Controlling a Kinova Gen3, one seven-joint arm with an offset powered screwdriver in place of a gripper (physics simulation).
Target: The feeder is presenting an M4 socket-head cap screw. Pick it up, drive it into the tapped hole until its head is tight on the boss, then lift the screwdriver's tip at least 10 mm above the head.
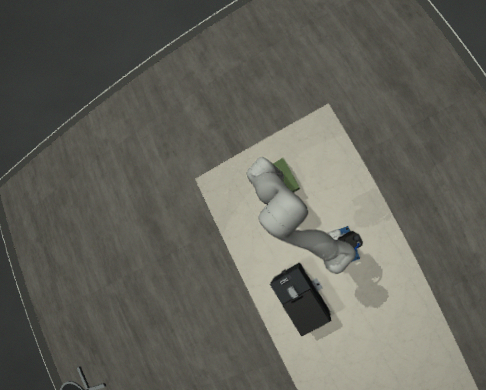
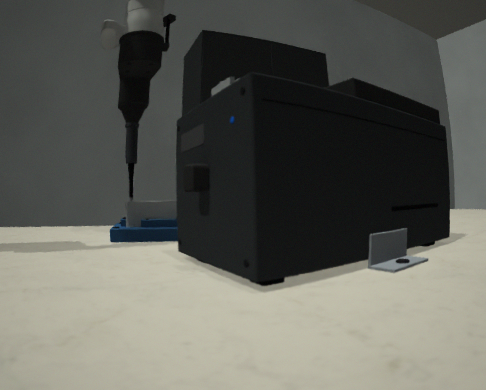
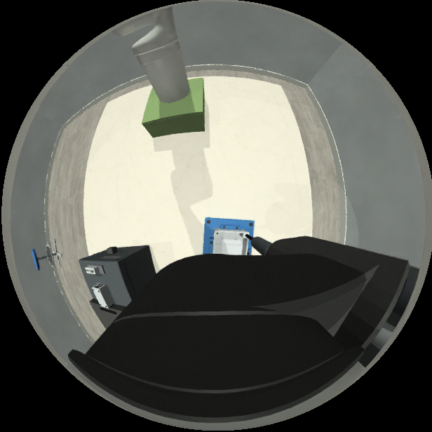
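Note:
The powered screwdriver stands upright, with its bit's tip at the top of a corner of the white housing. The tip is at or very close to the corner boss. The cap screw and the tapped hole are too small or hidden at the tip, so I cannot tell whether the screw is on the bit or how deep it sits. The housing sits in a blue fixture. The black feeder stands apart from the tool.
A small grey angle bracket is beside the feeder. A green block is by the arm's base. The arm reaches over the pale table. A stool-like object stands off the table.

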